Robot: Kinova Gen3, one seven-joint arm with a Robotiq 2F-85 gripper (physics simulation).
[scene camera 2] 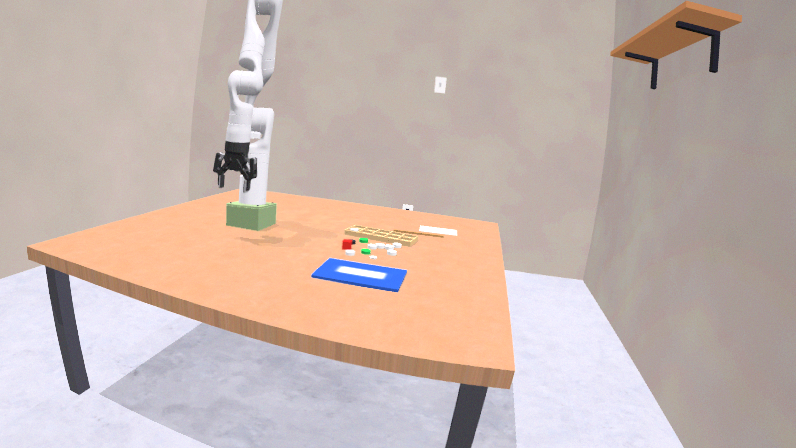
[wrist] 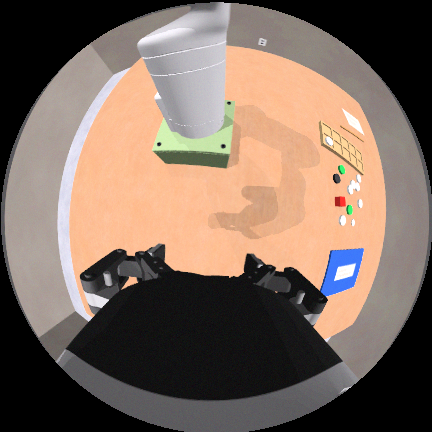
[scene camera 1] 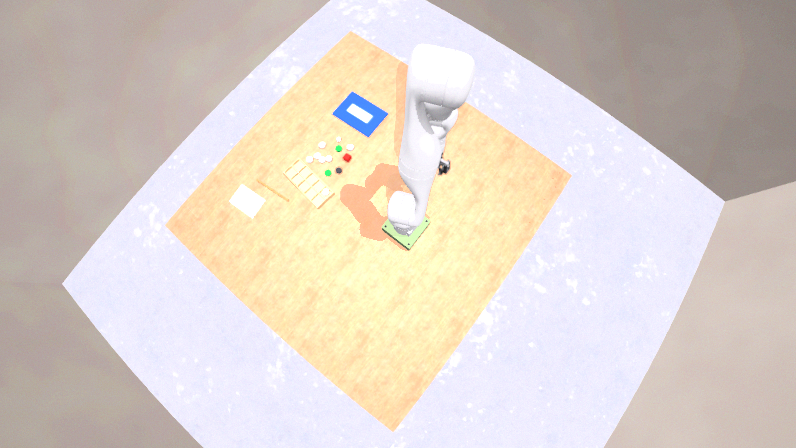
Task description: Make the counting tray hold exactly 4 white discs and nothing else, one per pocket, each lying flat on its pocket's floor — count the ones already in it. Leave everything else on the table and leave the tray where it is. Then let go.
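Observation:
The wooden counting tray has two rows of pockets. One white disc shows in an end pocket on the robot-base side; whether it lies fully flat is too small to tell. Tray contents are washed out in scene camera 1. Several loose white discs lie beside the tray, some close together. A smaller white piece lies nearer the blue panel. My gripper is open and empty, high above the table, far from tray and discs.
Two green discs, a red block and a dark disc lie among the white ones. A blue panel, thin stick and white sheet lie around.

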